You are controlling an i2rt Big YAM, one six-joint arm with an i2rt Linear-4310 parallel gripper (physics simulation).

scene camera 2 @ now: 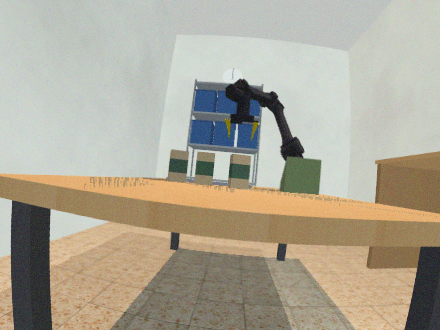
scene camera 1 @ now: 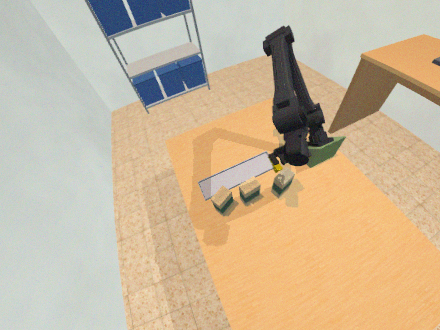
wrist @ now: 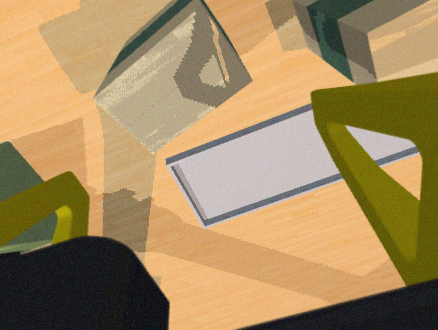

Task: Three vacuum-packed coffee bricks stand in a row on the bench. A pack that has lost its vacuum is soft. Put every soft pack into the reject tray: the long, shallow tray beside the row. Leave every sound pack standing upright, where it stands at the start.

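Seen in the pictures: gripper, between the fingertips: (scene camera 2: 240, 139) (scene camera 1: 286, 167) (wrist: 192, 147); arm's base, origin of its link: (scene camera 2: 298, 170) (scene camera 1: 319, 143).
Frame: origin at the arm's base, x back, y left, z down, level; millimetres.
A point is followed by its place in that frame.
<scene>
Three tan coffee packs with dark green bands stand upright in a row: the left pack (scene camera 1: 222, 201) {y 125, x -551, z -38 mm} (scene camera 2: 178, 165) {y 120, x -539, z 30 mm}, the middle pack (scene camera 1: 249, 191) {y 124, x -435, z -37 mm} (scene camera 2: 205, 167) {y 120, x -415, z 27 mm} (wrist: 332, 45) {y 89, x -385, z 26 mm} and the right pack (scene camera 1: 283, 183) {y 144, x -293, z -37 mm} (scene camera 2: 240, 171) {y 137, x -262, z 31 mm} (wrist: 150, 105) {y 109, x -253, z -38 mm}. The frames do not show which are soft. The long, shallow reject tray (scene camera 1: 235, 173) {y -59, x -436, z 99 mm} (wrist: 260, 165) {y -56, x -318, z 99 mm} lies beside the row and holds no pack. My gripper (scene camera 2: 241, 137) {y 114, x -278, z -108 mm} (wrist: 192, 147) {y 114, x -278, z -108 mm} is open and empty, high above the right end of the row. In scene camera 1 one yellow finger (scene camera 1: 277, 167) {y 142, x -340, z -182 mm} shows; the arm hides the other.
A green block (scene camera 1: 325, 152) {y 57, x -5, z 6 mm} (scene camera 2: 302, 175) {y 56, x 12, z 22 mm} (wrist: 16, 167) {y 39, x -68, z 83 mm} stands on the bench (scene camera 1: 320, 240) {y 386, x -222, z 102 mm} (scene camera 2: 200, 225) {y 823, x -252, z 125 mm} to the right of the row, by the arm's base. A shelf rack with blue bins (scene camera 1: 182, 75) (scene camera 2: 202, 101) stands behind. A wooden desk (scene camera 1: 405, 60) (scene camera 2: 395, 215) is at the right.
</scene>
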